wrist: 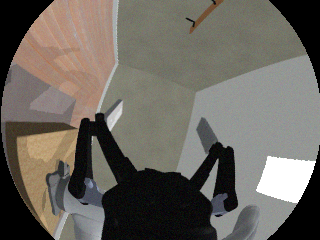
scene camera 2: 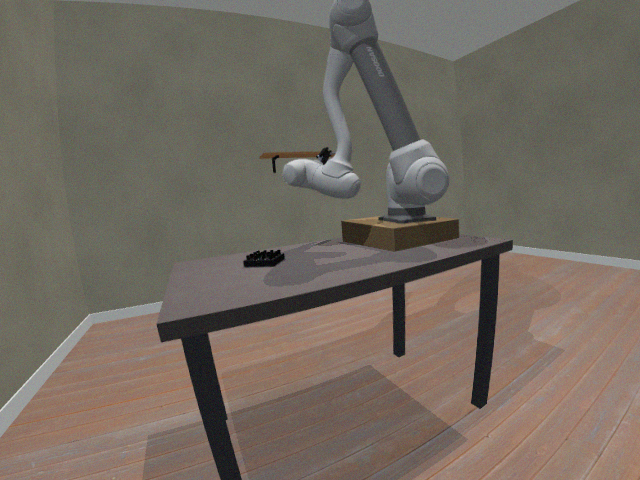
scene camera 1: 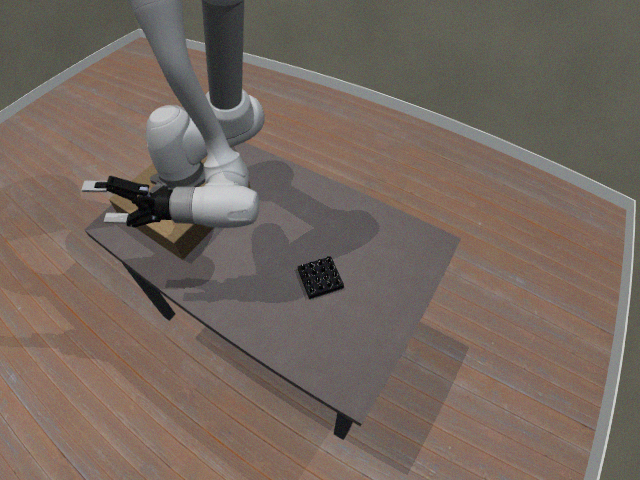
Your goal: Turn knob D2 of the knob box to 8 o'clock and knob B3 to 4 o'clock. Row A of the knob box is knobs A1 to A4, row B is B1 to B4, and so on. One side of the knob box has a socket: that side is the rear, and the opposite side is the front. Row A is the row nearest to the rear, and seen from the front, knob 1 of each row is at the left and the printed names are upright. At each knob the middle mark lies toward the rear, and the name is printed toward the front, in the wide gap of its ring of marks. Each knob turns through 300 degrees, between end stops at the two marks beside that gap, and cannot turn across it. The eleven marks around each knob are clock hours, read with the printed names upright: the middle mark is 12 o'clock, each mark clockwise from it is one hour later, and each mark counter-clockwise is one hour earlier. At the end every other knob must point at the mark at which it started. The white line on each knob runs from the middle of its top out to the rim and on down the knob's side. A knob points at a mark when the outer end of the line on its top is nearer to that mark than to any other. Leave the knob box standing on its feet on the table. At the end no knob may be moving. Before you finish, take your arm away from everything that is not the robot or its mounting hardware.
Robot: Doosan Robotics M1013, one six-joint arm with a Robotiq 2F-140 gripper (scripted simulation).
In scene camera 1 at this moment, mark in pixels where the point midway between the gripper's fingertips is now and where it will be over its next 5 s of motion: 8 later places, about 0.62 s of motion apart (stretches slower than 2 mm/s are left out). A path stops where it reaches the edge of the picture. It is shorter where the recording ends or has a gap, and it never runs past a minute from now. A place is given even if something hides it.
My gripper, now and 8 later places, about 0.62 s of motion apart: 95, 203; 137, 212; 206, 227; 272, 240; 313, 250; 312, 247; 309, 237; 309, 236; 312, 255
